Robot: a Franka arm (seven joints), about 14 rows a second.
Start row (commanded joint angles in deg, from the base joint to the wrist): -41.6, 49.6, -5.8, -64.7, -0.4, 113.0, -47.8
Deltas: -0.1, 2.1, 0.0, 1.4, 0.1, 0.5, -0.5; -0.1, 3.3, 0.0, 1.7, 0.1, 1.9, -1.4; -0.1, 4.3, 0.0, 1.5, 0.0, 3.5, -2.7; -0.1, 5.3, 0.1, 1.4, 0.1, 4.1, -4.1; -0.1, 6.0, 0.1, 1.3, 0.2, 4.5, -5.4; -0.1, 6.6, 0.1, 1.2, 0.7, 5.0, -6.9; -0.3, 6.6, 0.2, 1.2, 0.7, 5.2, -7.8; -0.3, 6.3, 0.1, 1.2, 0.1, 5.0, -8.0; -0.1, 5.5, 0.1, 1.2, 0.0, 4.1, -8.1; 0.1, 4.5, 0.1, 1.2, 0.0, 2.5, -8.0; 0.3, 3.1, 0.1, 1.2, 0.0, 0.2, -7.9; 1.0, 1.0, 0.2, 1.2, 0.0, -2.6, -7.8; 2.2, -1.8, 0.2, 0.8, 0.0, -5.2, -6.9; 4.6, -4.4, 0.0, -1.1, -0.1, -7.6, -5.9
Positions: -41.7, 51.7, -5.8, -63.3, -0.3, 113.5, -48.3; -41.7, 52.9, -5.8, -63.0, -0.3, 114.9, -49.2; -41.7, 53.9, -5.8, -63.2, -0.4, 116.5, -50.5; -41.7, 54.9, -5.7, -63.3, -0.3, 117.1, -51.9; -41.7, 55.6, -5.7, -63.4, -0.2, 117.5, -53.2; -41.7, 56.2, -5.7, -63.5, 0.3, 118.0, -54.7; -41.9, 56.2, -5.6, -63.5, 0.3, 118.2, -55.6; -41.9, 55.9, -5.7, -63.5, -0.3, 118.0, -55.8; -41.7, 55.1, -5.7, -63.5, -0.4, 117.1, -55.9; -41.5, 54.1, -5.7, -63.5, -0.4, 115.5, -55.8; -41.3, 52.7, -5.7, -63.5, -0.4, 113.2, -55.7; -40.6, 50.6, -5.6, -63.5, -0.4, 110.4, -55.6; -39.4, 47.8, -5.6, -63.9, -0.4, 107.8, -54.7; -37.0, 45.2, -5.8, -65.8, -0.5, 105.4, -53.7
